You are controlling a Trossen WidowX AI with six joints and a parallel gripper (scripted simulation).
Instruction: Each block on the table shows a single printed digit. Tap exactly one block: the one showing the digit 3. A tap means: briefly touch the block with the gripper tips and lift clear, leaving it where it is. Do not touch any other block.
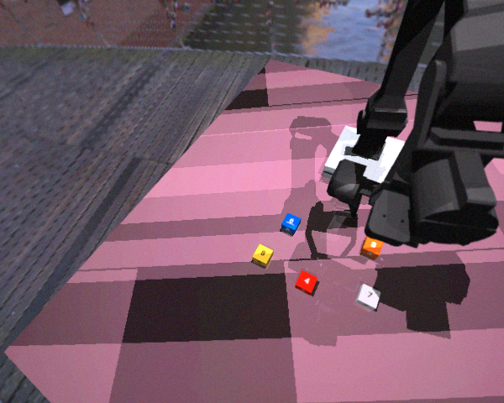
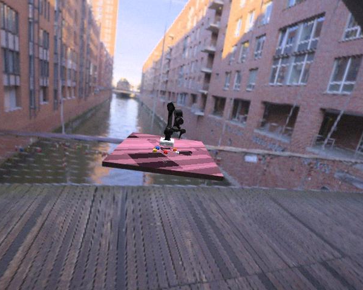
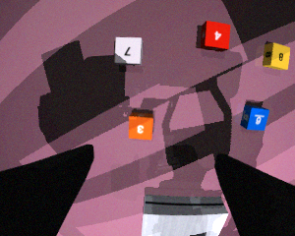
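The orange block lies 2 cm behind my gripper tip, 2 cm to the left of it and 11 cm below it. Round my gripper tip: white block: 8 cm ahead, 4 cm to the left, 11 cm below; then red block: 11 cm ahead, 7 cm to the right, 11 cm below; then blue block: 1 cm ahead, 15 cm to the right, 11 cm below.
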